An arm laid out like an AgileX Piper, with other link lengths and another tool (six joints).
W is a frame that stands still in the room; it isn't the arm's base.
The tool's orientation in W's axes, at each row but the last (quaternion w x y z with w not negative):
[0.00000, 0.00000, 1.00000, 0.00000]
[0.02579, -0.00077, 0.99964, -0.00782]
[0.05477, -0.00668, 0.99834, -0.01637]
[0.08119, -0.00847, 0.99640, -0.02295]
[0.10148, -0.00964, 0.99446, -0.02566]
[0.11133, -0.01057, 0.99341, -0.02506]
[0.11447, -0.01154, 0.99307, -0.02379]
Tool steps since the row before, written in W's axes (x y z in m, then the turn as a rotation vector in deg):
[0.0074, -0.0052, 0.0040, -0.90, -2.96, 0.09]
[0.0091, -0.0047, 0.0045, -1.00, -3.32, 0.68]
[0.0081, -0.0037, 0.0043, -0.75, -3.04, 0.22]
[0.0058, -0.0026, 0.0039, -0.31, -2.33, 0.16]
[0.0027, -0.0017, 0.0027, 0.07, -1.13, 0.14]
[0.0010, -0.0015, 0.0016, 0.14, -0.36, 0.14]
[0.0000, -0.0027, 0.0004, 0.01, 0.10, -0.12]
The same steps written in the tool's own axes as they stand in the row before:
[-0.0074, -0.0052, -0.0040, 0.90, -2.96, -0.09]
[-0.0093, -0.0048, -0.0040, 0.97, -3.33, -0.68]
[-0.0085, -0.0039, -0.0033, 0.77, -3.04, -0.20]
[-0.0063, -0.0029, -0.0028, 0.33, -2.33, -0.10]
[-0.0031, -0.0019, -0.0020, -0.07, -1.14, -0.07]
[-0.0013, -0.0016, -0.0013, -0.16, -0.37, -0.09]
[0.0000, -0.0027, -0.0003, 0.01, 0.11, 0.11]

